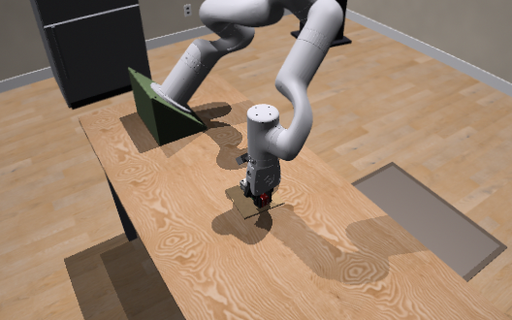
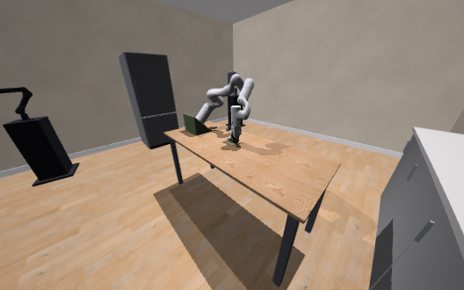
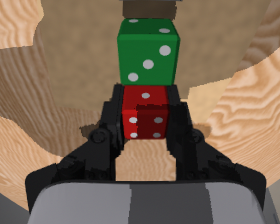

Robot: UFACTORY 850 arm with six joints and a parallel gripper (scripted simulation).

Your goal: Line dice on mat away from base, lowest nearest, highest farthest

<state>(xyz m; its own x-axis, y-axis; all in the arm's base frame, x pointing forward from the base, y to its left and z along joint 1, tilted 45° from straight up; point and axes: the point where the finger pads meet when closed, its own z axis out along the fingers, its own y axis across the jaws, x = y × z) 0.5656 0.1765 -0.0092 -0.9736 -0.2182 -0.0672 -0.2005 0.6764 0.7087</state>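
The red die lies 1 cm below my hand. Round my hand: green die 4 cm behind, 1 cm to the right, 1 cm below; then tan mat 4 cm behind, 1 cm to the right, 3 cm below; then white die 9 cm behind, 2 cm to the right, 1 cm below.
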